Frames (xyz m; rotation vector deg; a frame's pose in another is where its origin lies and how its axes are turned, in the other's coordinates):
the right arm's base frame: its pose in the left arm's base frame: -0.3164 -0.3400 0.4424 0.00 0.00 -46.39
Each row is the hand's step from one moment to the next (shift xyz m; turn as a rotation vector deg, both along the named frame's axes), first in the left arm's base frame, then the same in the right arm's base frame.
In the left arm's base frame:
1: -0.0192 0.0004 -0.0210 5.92 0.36 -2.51
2: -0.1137 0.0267 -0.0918 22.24 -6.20 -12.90
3: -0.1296 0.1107 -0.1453 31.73 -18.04 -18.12
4: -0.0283 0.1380 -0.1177 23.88 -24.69 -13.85
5: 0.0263 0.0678 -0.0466 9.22 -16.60 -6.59
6: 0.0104 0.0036 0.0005 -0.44 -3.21 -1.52
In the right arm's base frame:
1: -0.0135 -0.0136 -0.0210 3.82 4.53 -2.51
2: -0.0978 -0.0639 -0.0918 19.83 11.83 -12.90
3: -0.1695 -0.0175 -0.1453 34.95 10.53 -18.12
4: -0.1194 0.0747 -0.1177 34.35 0.26 -13.85
5: -0.0310 0.0658 -0.0466 18.38 -4.77 -6.59
6: 0.0046 0.0100 0.0005 2.02 -2.53 -1.52

